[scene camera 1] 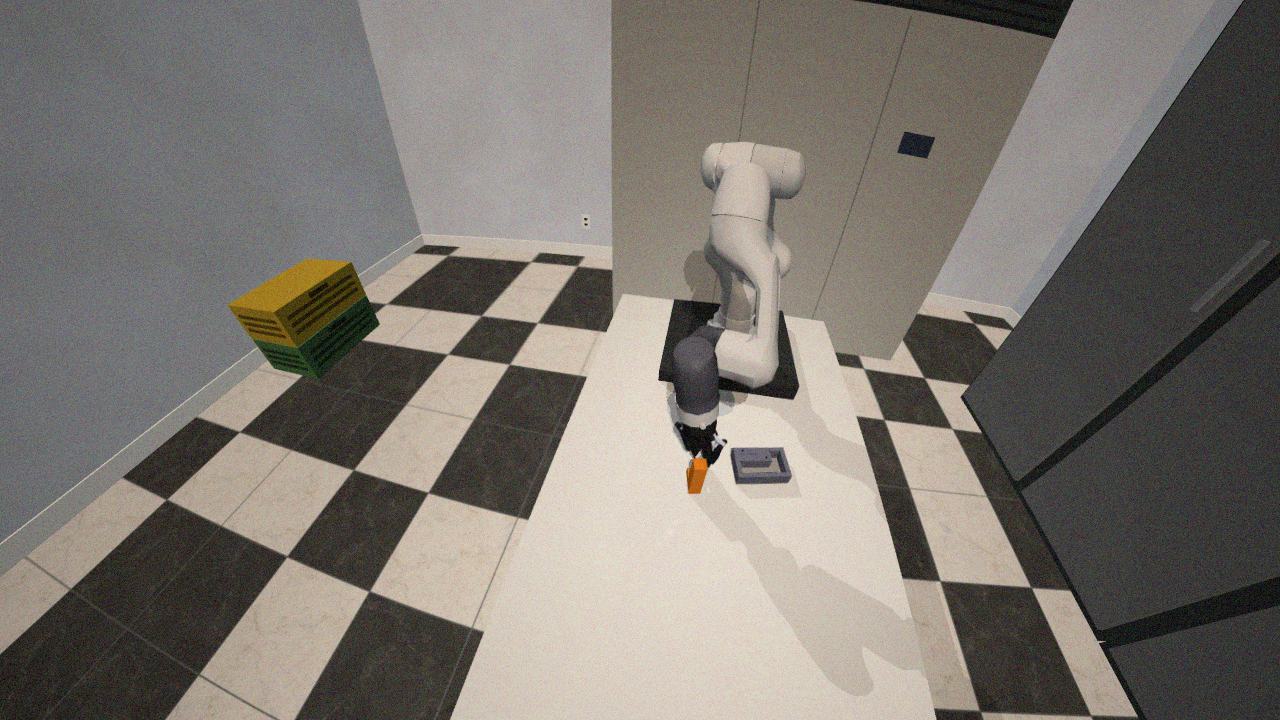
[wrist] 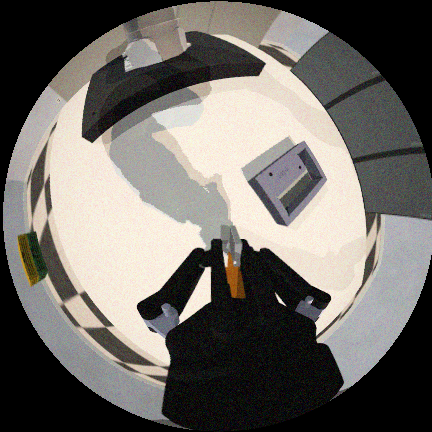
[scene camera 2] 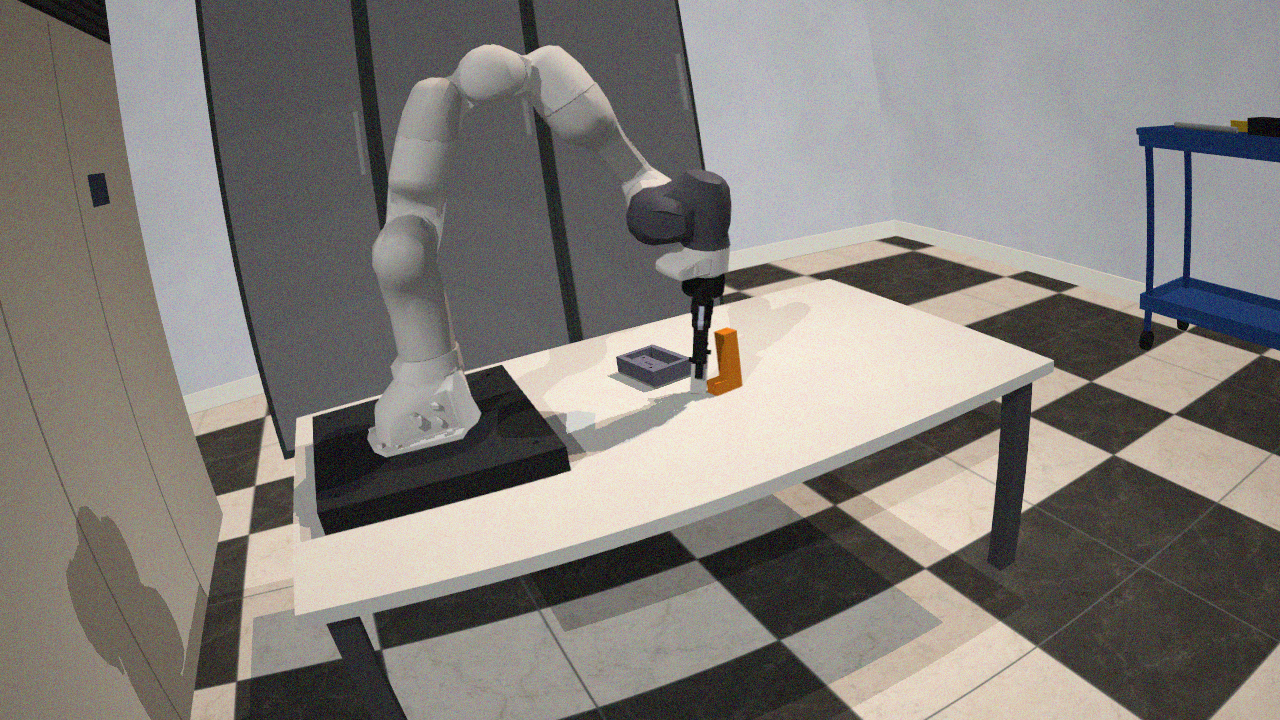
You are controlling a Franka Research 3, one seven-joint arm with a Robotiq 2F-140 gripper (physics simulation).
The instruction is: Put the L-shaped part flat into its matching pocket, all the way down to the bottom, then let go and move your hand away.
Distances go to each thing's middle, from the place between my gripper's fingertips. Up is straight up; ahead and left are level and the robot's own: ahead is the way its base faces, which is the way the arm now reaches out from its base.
Labels:
I see my gripper 40 mm short of the orange L-shaped part (scene camera 2: 726, 340), 30 mm to the left of it and 50 mm below it. The rest, counted from my hand: grey pocket block (scene camera 1: 762, 465) (150 mm to the left, 20 mm above).

